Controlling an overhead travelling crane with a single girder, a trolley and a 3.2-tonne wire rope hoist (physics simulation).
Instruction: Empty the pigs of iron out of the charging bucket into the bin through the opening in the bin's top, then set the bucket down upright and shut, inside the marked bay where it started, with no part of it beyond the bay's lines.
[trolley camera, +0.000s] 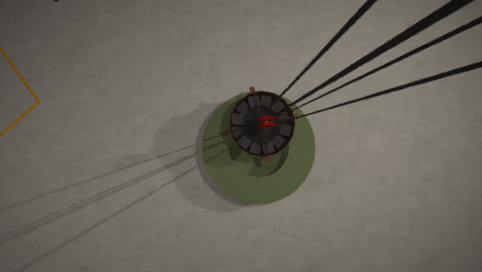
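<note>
The charging bucket (261, 134) hangs from the ropes over the green bin (260, 191), toward the upper part of its round top. Grey pigs of iron (255, 148) show in a ring inside its dark rim. My gripper, the red hook (267, 121), is over the middle of the bucket and carries it. The bucket covers much of the opening in the bin's top; a dark curved part of the opening's edge shows below it. The bucket's underside is hidden. A corner of the yellow marked bay (38, 101) shows at the left edge.
Dark wire ropes (380, 50) run from the hook to the upper right. Shadows of the ropes, bucket and bin fall on the floor to the left and lower left. A small piece of something blue (56, 0) shows at the top edge.
</note>
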